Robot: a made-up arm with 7 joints.
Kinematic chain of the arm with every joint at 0, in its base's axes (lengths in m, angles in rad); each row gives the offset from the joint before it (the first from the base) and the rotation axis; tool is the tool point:
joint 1: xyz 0 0.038 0 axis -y
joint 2: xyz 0 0.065 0 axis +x
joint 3: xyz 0 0 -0.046 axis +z
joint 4: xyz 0 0 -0.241 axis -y
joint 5: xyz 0 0 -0.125 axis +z
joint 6: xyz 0 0 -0.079 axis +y
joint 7: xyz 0 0 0 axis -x
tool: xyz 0 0 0
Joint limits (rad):
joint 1: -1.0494..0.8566
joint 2: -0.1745..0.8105
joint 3: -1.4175..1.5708
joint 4: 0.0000..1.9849
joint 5: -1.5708..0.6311
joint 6: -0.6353..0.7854
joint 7: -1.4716..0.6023
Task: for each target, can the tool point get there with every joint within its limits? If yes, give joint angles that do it. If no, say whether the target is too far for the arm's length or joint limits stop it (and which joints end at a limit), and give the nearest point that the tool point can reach.
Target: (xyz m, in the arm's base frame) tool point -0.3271 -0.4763 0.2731
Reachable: no: too far | nearest point -0.1845 -0.1416 -0.1417 | short by 0.552 m
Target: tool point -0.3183 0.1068 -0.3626
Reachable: yes | joints -0.8244 0.1253 -0.8425 0.3780 -0.9412 -0.0103 0.1837
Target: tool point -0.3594 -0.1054 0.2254
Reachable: no: joint limits stop it (at a limit: joint 1, joint 3, joint 4) | nearest point -0.1511 -0.0963 -0.1197 | short by 0.403 m
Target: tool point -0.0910 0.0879 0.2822
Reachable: no: joint limits stop it (at a limit: joint 1, joint 2, joint 4) | nearest point 0.1113 0.3478 0.0674 | short by 0.393 m
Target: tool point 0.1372 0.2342 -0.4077
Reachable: yes | joints 0.1836 -0.0187 1.1612 0.8384 -0.1132 -0.0986 0.0110
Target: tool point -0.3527 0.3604 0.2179
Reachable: no: joint limits stop it (at a limit: joint 1, joint 3) | nearest point -0.1711 0.3604 -0.0983 | short by 0.365 m
